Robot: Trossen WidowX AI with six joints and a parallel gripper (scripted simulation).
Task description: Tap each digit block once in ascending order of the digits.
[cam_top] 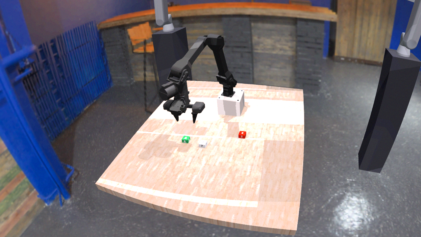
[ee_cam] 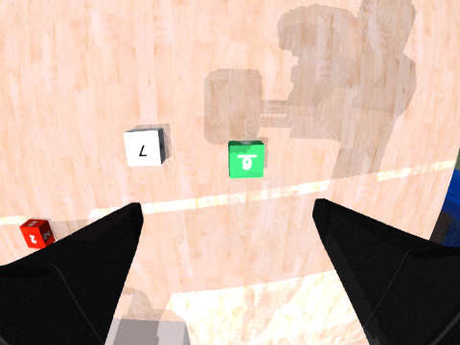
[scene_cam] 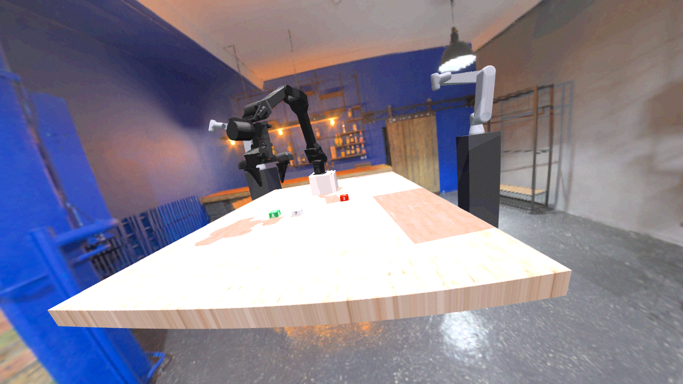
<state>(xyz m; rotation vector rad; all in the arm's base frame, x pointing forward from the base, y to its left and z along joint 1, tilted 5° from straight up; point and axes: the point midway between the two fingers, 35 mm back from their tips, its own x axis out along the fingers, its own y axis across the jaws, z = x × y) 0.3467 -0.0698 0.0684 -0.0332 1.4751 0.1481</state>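
Right now my gripper tip is 13 cm past the red block, 23 cm to the right of it and 11 cm above it. From my gripper tip the other things lie so: white block 7 cm to the left, 11 cm below; green block 1 cm behind, 2 cm to the right, 11 cm below.
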